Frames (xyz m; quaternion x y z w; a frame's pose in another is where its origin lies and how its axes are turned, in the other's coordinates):
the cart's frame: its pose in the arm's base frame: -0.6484 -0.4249 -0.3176 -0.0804 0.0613 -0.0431 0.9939
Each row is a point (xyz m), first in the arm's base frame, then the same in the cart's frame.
Working: the arm's base frame: its pose in the cart's frame: 0.5640 0.4146 0.4603 0.0804 -0.0613 0.0431 0.9939

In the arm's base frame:
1: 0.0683 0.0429 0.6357
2: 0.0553 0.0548 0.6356
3: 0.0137 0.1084 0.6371
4: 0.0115 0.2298 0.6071
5: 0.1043 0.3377 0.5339
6: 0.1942 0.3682 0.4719
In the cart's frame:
1: 0.5544 0.3570 1.0984
2: 0.5404 0.3677 1.0985
3: 0.4940 0.4170 1.1029
4: 0.4837 0.5412 1.0920
5: 0.5735 0.6664 1.0489
6: 0.6666 0.7134 1.0045

